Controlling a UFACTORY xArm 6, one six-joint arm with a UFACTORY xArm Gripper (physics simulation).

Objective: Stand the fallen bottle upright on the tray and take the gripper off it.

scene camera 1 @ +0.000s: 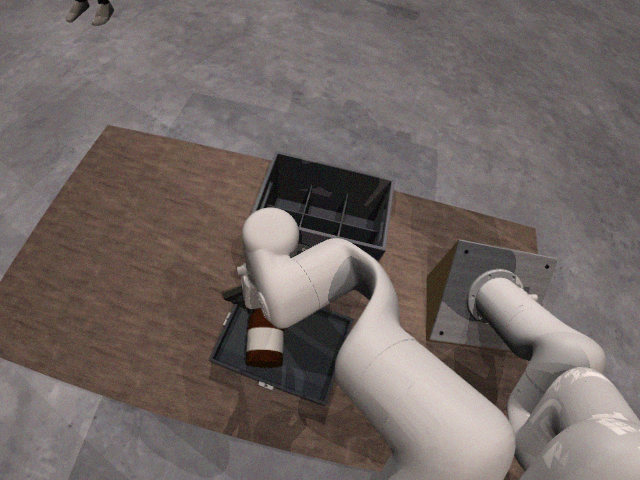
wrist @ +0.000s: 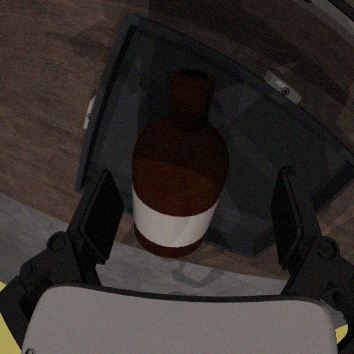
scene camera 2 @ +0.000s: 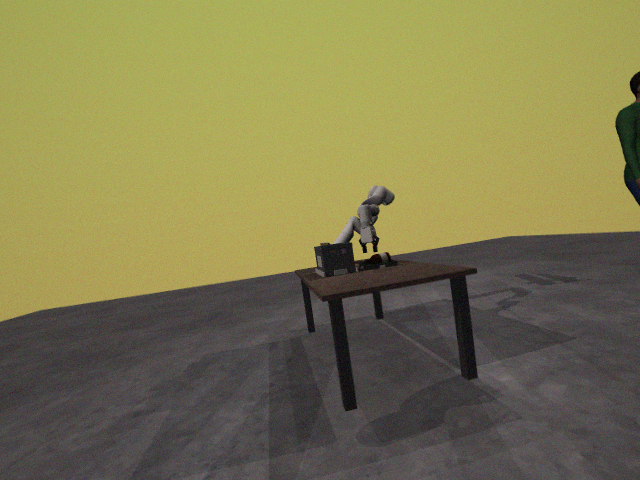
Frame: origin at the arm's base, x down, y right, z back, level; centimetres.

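Where they show: gripper, fingertip midpoint: (wrist: 193, 186) (scene camera 2: 370, 252); arm's base at its link origin: (scene camera 1: 494, 296) (scene camera 2: 335, 251).
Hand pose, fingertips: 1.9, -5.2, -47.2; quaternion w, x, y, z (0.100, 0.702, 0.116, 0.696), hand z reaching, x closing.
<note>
Each offset is from my fingertips to the top centre of the thing, as dx, dy, dz. "spot": to the spot under its first point. Level surfaces: height alone.
The brown bottle {+1.5, -3.6, -0.7} (scene camera 1: 265, 339) (scene camera 2: 383, 257) (wrist: 180, 170) with a white label lies on its side on the dark tray {spot: +8.9, -8.0, +9.2} (scene camera 1: 310, 356) (wrist: 260, 145). In the wrist view its neck points up and its base is nearer to me. In scene camera 1 its neck is hidden under my arm, and its base lies near the tray's lower left rim. My gripper (scene camera 2: 370, 250) (wrist: 193, 186) is open and empty. It hangs above the bottle, apart from it, and its fingers appear on either side of the bottle in the wrist view.
A dark box with compartments {-8.1, +21.2, +8.8} (scene camera 1: 387, 219) (scene camera 2: 334, 259) stands beside the tray on the wooden table {dx +9.4} (scene camera 1: 129, 232) (scene camera 2: 398, 277). The metal base plate (scene camera 1: 449, 325) of my arm is at the right. A person (scene camera 2: 629, 134) stands at the far right in scene camera 2.
</note>
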